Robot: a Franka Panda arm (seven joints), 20 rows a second.
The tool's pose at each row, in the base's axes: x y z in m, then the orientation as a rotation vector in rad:
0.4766, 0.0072, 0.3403, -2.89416, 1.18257, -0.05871
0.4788, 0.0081, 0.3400, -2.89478, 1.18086, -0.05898
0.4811, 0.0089, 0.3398, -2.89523, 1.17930, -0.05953
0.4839, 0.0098, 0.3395, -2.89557, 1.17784, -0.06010
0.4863, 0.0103, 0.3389, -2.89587, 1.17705, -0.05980
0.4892, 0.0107, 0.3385, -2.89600, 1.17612, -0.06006
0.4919, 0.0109, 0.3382, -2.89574, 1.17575, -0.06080
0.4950, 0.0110, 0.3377, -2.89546, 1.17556, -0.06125
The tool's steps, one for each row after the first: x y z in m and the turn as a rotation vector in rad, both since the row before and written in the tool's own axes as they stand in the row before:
0.0009, -0.0022, 0.0004, 0.00014, 0.00012, -0.00116
0.0011, -0.0022, 0.0003, 0.00030, 0.00025, -0.00103
0.0014, -0.0026, 0.0004, 0.00036, 0.00024, -0.00095
0.0014, -0.0020, 0.0007, -0.00004, -0.00019, -0.00054
0.0018, -0.0023, 0.0005, 0.00028, 0.00006, -0.00058
0.0018, -0.0020, 0.0004, 0.00052, 0.00030, -0.00015
0.0021, -0.0022, 0.0006, 0.00041, 0.00015, -0.00004

